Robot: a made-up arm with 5 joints. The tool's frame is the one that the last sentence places.
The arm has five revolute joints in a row. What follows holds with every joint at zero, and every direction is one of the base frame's. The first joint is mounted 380 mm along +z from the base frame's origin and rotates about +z. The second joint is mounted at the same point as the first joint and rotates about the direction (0, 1, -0.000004). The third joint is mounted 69 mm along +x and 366 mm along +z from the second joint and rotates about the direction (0, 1, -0.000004). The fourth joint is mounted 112 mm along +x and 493 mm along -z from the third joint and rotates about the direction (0, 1, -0.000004). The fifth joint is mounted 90 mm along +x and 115 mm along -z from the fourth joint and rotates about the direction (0, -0.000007, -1). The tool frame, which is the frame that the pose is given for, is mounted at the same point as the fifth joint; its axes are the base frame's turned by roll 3.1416, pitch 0 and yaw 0 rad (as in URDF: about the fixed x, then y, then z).
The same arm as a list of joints. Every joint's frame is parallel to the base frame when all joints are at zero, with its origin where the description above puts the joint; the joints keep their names.
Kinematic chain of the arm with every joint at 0, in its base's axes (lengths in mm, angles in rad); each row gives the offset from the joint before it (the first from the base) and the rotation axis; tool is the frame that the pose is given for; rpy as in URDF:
joint 1: xyz 0.0 0.0 380.0 axis +z
joint 2: xyz 0.0 0.0 0.0 axis +y
joint 3: xyz 69.0 0.0 366.0 axis +y
joint 4: xyz 112.0 0.0 -493.0 axis +y
joint 5: xyz 90.0 0.0 -115.0 axis -z
tool: xyz 0.0 0.0 0.0 rpy -3.1416 0.0000 0.0000

